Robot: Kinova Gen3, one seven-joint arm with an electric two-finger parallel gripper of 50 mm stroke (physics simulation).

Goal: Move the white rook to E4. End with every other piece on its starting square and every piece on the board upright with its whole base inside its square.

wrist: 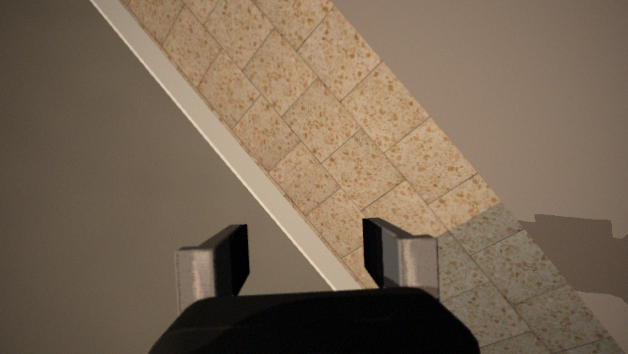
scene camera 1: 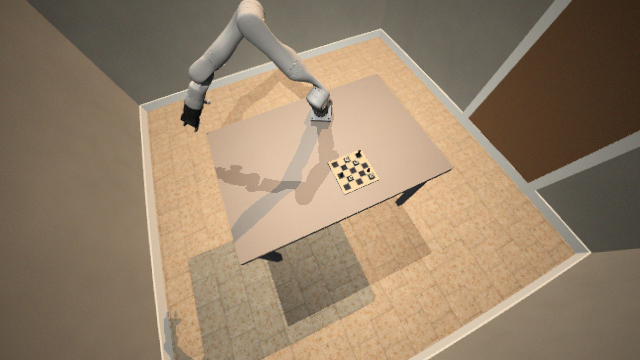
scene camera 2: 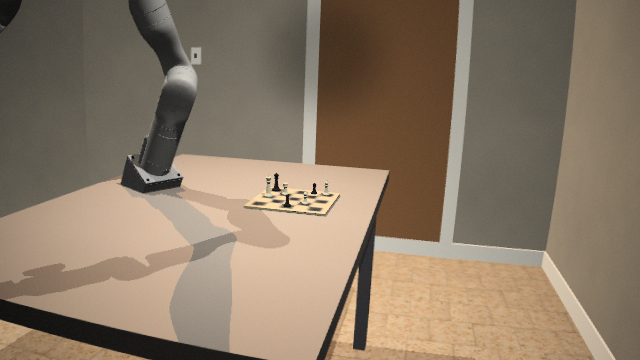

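Pixels of known places: gripper, fingertip midpoint: (wrist: 306,246) (scene camera 1: 190,128); arm's base, origin of the base link: (scene camera 2: 155,166).
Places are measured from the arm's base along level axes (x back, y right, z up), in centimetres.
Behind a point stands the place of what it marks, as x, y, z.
Observation:
The chessboard (scene camera 1: 353,184) {-51.9, 2.5, -6.1} (scene camera 2: 299,209) {-48.0, 8.0, -6.2} lies on the table with several small white and black pieces standing upright on it. A short, flat-topped white piece (scene camera 1: 356,162) {-40.6, -5.0, -5.0} (scene camera 2: 285,188) {-40.2, -4.7, -4.3} looks like the white rook. It stands near the board's robot side, close to a tall white piece (scene camera 1: 347,159) {-36.8, -1.1, -4.8} (scene camera 2: 268,187) {-36.3, -0.8, -3.4} and a tall black piece (scene camera 1: 359,154) {-36.8, -8.8, -4.3} (scene camera 2: 276,182) {-36.2, -8.4, -3.7}. Square labels are not readable, so I cannot tell which square is E4. My gripper (scene camera 1: 190,127) {3.8, 72.6, 15.7} (wrist: 306,246) {3.8, 72.6, 15.7} is open and empty, raised beyond the table's side, far from the board.
Other pieces on the board are a black one (scene camera 1: 368,170) {-48.0, -8.8, -4.9} (scene camera 2: 314,188) {-47.7, -8.9, -4.5}, a white one (scene camera 1: 371,176) {-51.8, -8.8, -5.4} (scene camera 2: 326,188) {-51.3, -8.7, -4.2}, another white one (scene camera 1: 350,178) {-48.3, 2.6, -5.2} (scene camera 2: 305,198) {-48.1, 2.6, -4.6} and another black one (scene camera 1: 341,175) {-44.4, 6.4, -5.5} (scene camera 2: 287,200) {-44.2, 6.3, -4.6}. The arm's base (scene camera 1: 321,116) {-5.9, 2.1, 1.1} (scene camera 2: 152,181) {-2.7, 6.1, -3.2} is bolted to the table (scene camera 1: 410,150) {-45.5, -39.3, -6.8} (scene camera 2: 125,225) {-12.8, 33.6, -6.8}.

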